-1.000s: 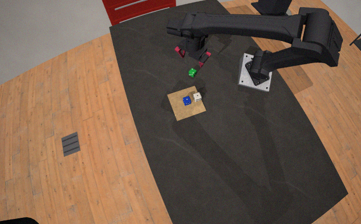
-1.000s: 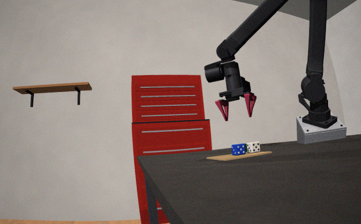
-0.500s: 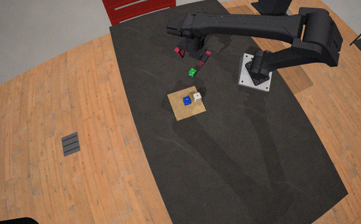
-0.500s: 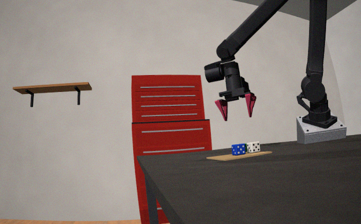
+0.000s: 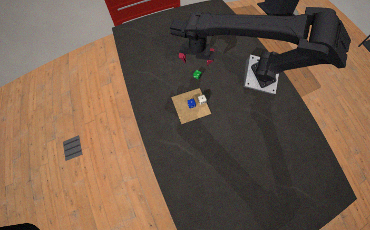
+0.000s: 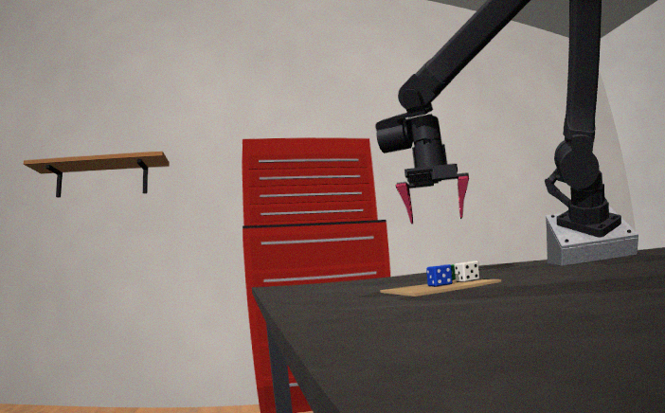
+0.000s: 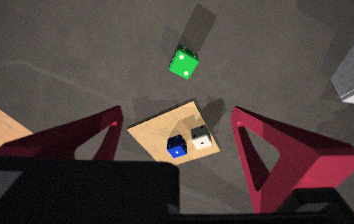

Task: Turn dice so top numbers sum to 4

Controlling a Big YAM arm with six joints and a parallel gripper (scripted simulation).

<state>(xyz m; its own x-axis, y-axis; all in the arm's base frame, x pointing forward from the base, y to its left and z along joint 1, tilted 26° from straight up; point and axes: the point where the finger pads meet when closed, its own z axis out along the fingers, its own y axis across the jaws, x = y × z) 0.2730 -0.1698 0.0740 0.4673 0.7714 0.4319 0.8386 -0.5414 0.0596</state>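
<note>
The green die is 110 mm below my hand, 10 mm to the right of it and 10 mm behind it. Round my hand: blue die 130 mm to the left, 110 mm below, 70 mm ahead; white die 130 mm to the left, 110 mm below, 20 mm ahead; tan mat 130 mm to the left, 120 mm below, 80 mm ahead.
</note>
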